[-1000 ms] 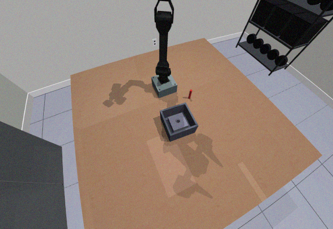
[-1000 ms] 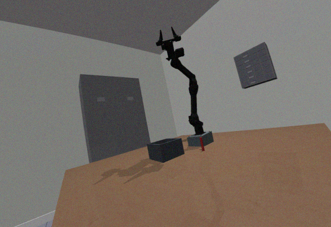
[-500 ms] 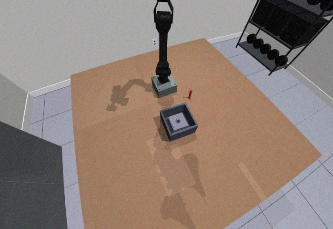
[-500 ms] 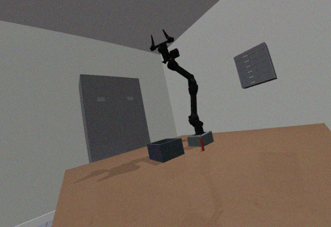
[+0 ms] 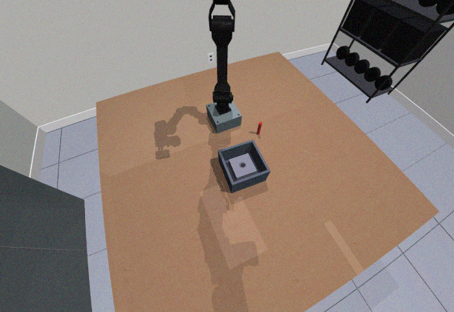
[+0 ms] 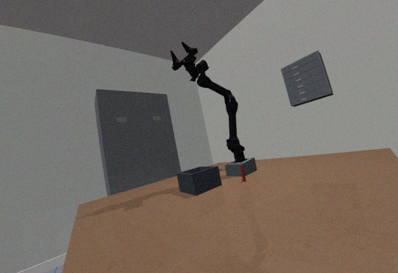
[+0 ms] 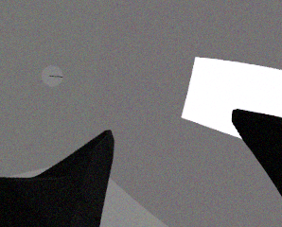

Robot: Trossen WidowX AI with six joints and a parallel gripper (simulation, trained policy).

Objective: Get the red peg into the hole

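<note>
Now: the red peg 12 cm behind my gripper tip, 17 cm to the left of it and 78 cm below it. From my gripper tip the other things lie so: plate: 2 cm ahead, 77 cm below; then grey box: 2 cm ahead, 79 cm below.
</note>
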